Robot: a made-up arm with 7 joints.
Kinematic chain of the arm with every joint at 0, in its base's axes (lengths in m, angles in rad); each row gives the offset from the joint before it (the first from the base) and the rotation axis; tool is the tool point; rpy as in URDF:
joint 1: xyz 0 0 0.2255 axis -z
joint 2: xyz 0 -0.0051 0.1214 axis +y
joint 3: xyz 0 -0.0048 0.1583 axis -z
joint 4: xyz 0 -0.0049 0.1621 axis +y
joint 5: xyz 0 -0.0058 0.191 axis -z
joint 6: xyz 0 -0.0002 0.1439 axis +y
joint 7: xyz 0 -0.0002 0.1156 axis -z
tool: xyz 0 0 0 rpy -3.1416 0 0
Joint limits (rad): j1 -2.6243..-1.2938 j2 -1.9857..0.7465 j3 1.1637..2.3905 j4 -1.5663..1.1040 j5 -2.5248..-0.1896 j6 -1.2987..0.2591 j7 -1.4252..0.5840
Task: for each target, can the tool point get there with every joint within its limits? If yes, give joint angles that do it. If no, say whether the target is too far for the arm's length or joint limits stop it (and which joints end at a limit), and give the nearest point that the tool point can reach.
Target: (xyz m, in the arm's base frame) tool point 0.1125 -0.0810 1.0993
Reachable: yes | joints -2.1857 -0.1090 1.5187 0.0440 -1.8844 -0.3683 0.1563
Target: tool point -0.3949 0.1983 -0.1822
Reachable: no: joint limits stop it (at a limit: joint 1, joint 2, joint 3, joint 4) | nearest point -0.3596 -0.0572 0.0163 | short by 0.325 m
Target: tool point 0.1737 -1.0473 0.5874
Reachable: no: too far | nearest point 0.1231 -0.7420 0.5173 | short by 0.317 m
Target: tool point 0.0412 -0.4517 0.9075
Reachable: yes | joints -2.2591 -0.6282 1.7974 -0.5412 -0.4806 -0.4478 -0.3696
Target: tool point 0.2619 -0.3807 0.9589
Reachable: yes | joints -1.9515 -0.6040 1.4867 0.2231 -1.0989 -0.1973 -0.7597
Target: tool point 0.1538 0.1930 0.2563
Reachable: no: joint limits stop it (at a limit: joint 1, joint 2, joint 4, joint 5, joint 6) | nearest point 0.4679 0.1600 0.0889 | short by 0.357 m
